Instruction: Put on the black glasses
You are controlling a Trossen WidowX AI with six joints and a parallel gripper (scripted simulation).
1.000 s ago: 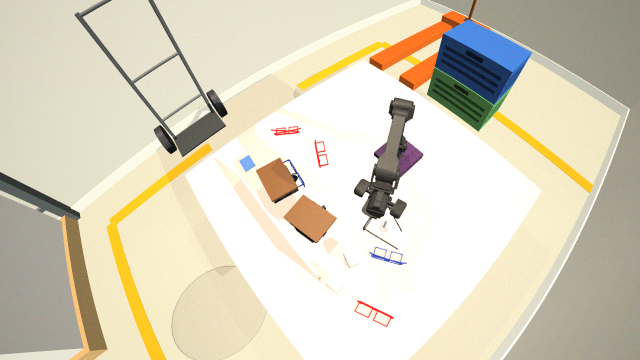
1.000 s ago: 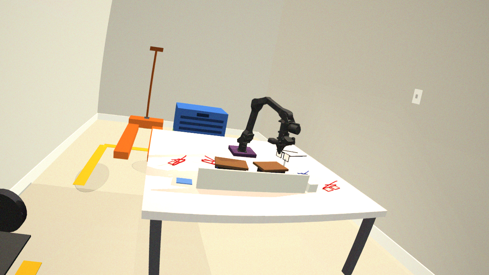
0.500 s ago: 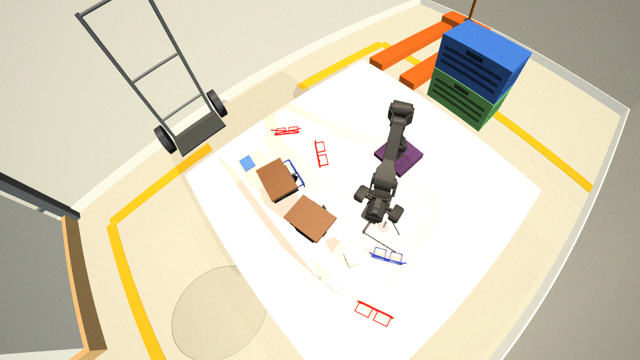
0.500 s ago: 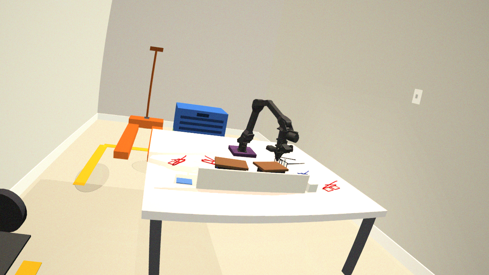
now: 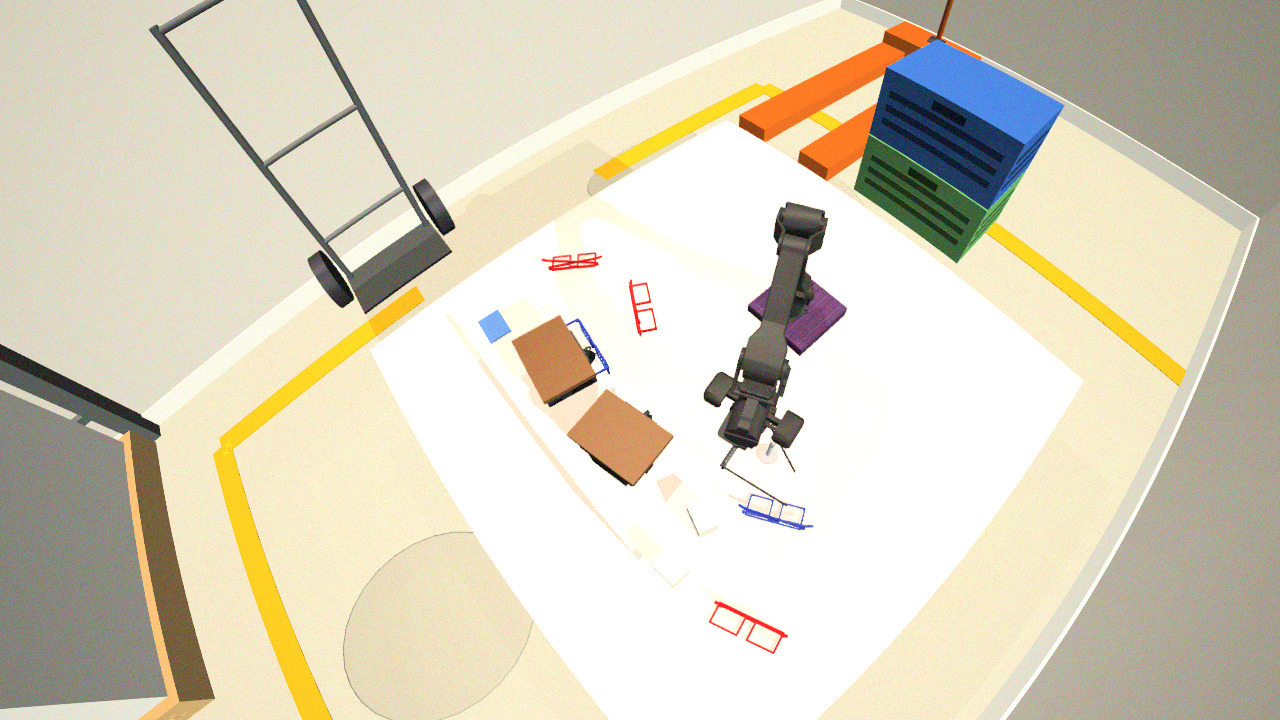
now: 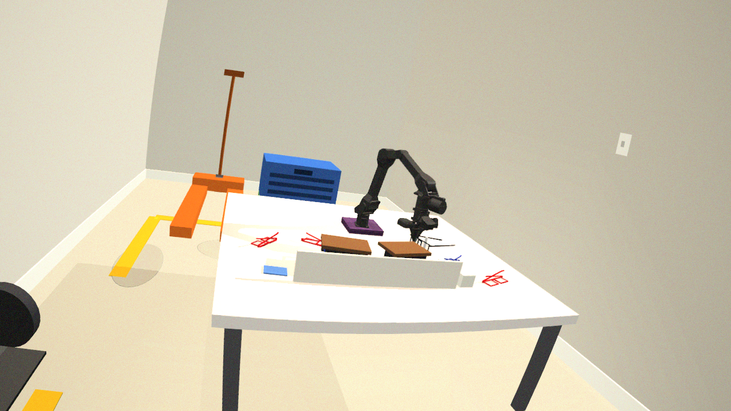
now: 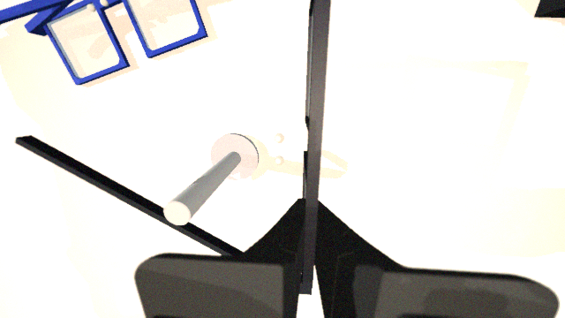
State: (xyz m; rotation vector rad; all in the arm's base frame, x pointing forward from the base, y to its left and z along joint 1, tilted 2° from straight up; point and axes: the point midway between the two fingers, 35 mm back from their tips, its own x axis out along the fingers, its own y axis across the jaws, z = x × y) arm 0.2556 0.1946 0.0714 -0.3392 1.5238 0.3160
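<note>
Now: gripper tip 2 cm past the grey peg, 6 cm to the right of it and 4 cm above it. Also, from my gripper tip: low panel: 36 cm ahead, 20 cm to the right, 1 cm below; then blue tag: 35 cm ahead, 55 cm to the right, 6 cm below.
</note>
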